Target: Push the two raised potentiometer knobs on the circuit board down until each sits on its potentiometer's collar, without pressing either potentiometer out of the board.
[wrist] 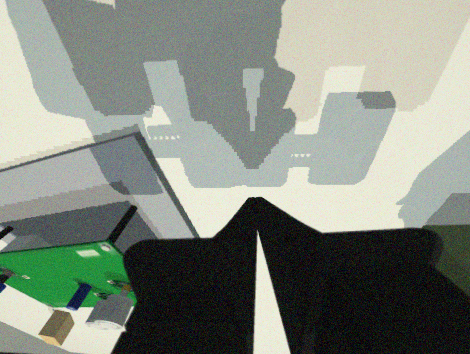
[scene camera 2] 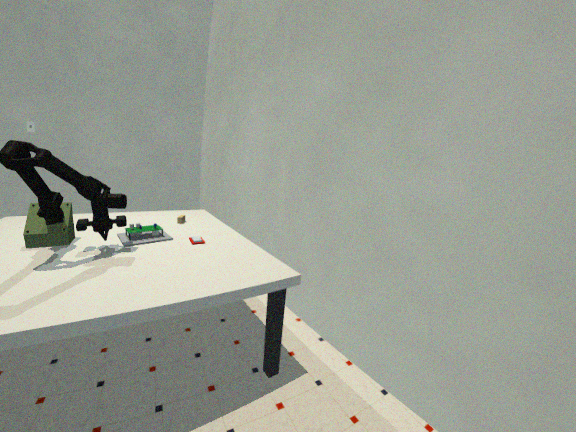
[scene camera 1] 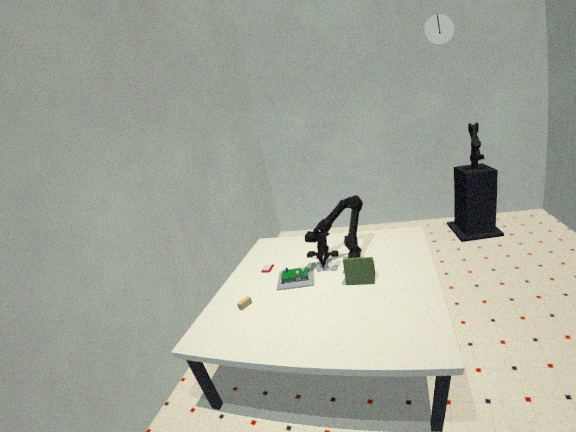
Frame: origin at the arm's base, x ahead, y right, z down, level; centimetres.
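Where they show: gripper, fingertip midpoint: (wrist: 254,203) (scene camera 2: 105,240) (scene camera 1: 323,267); arm's base, origin of the base link: (scene camera 2: 54,217) (scene camera 1: 355,261).
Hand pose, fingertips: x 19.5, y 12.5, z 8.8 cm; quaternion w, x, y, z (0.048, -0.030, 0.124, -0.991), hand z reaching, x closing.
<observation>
Things, the pixels of their top centre, and the offset from my fingertips. Level surfaces: height alone.
- green circuit board, its level: dz -2.0 cm
- grey knob, middle of its top: (wrist: 108,325) dx +11.5, dy -6.4, dz -4.7 cm
- tan wooden block, middle of its top: (wrist: 50,340) (scene camera 1: 243,300) (scene camera 2: 181,216) dx +42.6, dy -30.3, dz -1.5 cm
- white item, middle of its top: (scene camera 2: 196,238) (scene camera 1: 267,267) dx +38.3, dy +9.6, dz +1.1 cm
The green circuit board (scene camera 1: 290,274) (scene camera 2: 145,229) (wrist: 50,267) stands on posts above a grey plate (scene camera 1: 296,286) (scene camera 2: 150,241) (wrist: 50,172). In the wrist view a grey knob (wrist: 110,311) stands up from the board beside a blue part, near the left finger's dark body; a second knob cannot be told apart there. In the scene views the knobs are too small to judge their height above the collars. My gripper (scene camera 1: 323,266) (scene camera 2: 105,239) (wrist: 254,203) is shut and empty, pointing down low over the table, beside the plate on the arm-base side and apart from the board.
A green block (scene camera 1: 359,271) (scene camera 2: 47,235) (wrist: 457,255) stands by the arm's base. A tan wooden block (scene camera 1: 244,303) (scene camera 2: 181,219) (wrist: 57,327) lies beyond the board. A small red and white item (scene camera 1: 267,268) (scene camera 2: 197,240) lies on the table beyond the plate.
</observation>
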